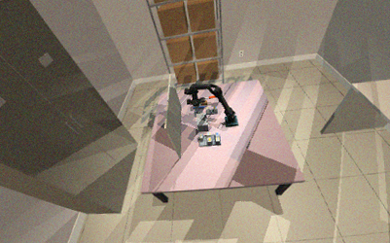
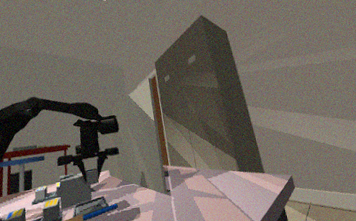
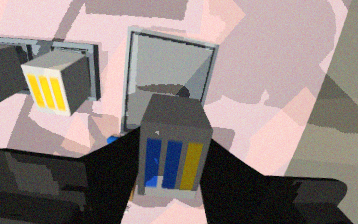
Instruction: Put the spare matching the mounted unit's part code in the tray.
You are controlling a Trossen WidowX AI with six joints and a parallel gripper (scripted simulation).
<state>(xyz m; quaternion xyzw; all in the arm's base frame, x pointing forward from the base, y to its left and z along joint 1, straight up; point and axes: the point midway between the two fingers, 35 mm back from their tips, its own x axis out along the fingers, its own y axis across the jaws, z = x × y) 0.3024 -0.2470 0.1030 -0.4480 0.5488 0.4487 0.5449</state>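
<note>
Right now my gripper tip is 90 mm above the grey tray, 10 mm to the right of it and 10 mm past it. Also, from my gripper tip: grey spare block: 20 mm above; then grey upright panel: 230 mm ahead, 170 mm to the left, 130 mm above; then brown block: 120 mm to the right, 100 mm behind, 80 mm below.
</note>
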